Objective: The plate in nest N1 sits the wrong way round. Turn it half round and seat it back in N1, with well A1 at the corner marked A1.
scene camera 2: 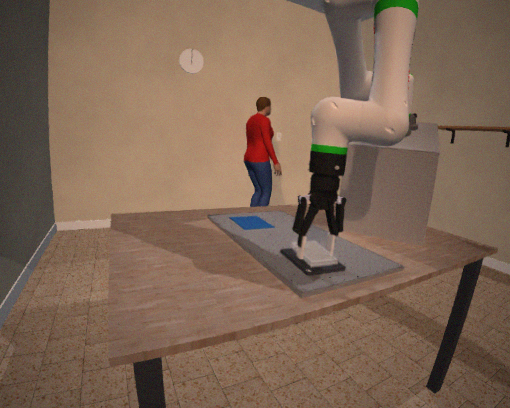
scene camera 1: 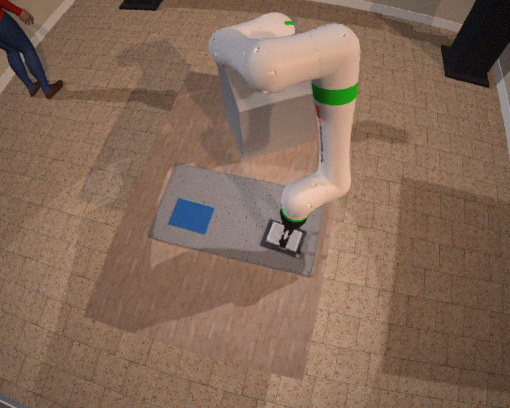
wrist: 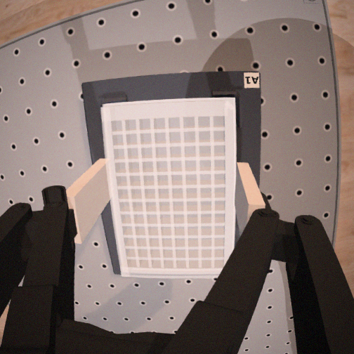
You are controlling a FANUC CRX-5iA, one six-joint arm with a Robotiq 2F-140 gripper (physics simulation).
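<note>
The white gridded plate [scene camera 1: 294,241] [scene camera 2: 322,258] [wrist: 170,110] is between the fingers of my gripper [scene camera 1: 285,235] [scene camera 2: 317,256] [wrist: 171,178], which is shut on its two long sides. The plate looks level and is over the dark nest [scene camera 1: 267,244] [scene camera 2: 320,270] [wrist: 150,87], low and close to it. I cannot tell whether it is fully down. In the wrist view the nest's top rim and two corner guides show beyond the plate's upper edge. The A1 label [wrist: 251,80] is at the nest's upper right corner. No well marking is legible on the plate.
The nest is on a grey perforated board [scene camera 1: 230,200] [scene camera 2: 365,265] [wrist: 300,165] on the wooden table [scene camera 1: 200,310] [scene camera 2: 165,280]. A blue rectangle [scene camera 1: 191,216] [scene camera 2: 251,222] lies at the board's other end. The arm's grey pedestal [scene camera 1: 275,122] [scene camera 2: 390,190] stands behind. A person [scene camera 2: 259,140] stands beyond the table.
</note>
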